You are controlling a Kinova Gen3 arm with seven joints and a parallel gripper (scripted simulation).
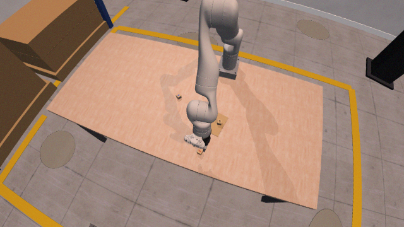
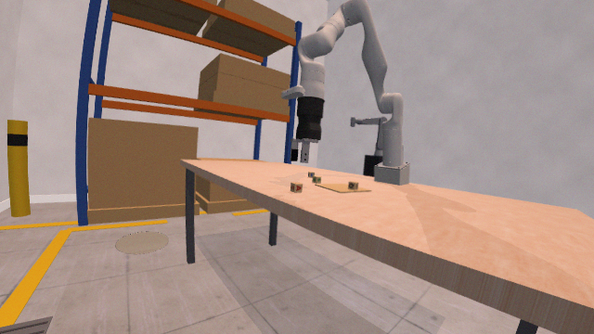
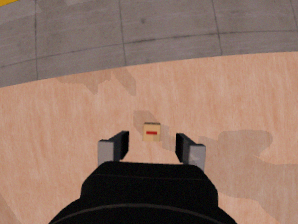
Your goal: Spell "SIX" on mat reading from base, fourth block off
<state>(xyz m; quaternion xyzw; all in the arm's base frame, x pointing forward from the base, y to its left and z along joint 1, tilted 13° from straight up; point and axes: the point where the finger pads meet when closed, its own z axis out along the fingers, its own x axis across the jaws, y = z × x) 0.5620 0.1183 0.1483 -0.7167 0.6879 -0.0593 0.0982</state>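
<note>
Right now the block is 90 mm below my hand. The rest, counted from my hand: tan mat (200 mm behind, 30 mm to the right, 100 mm below).
</note>
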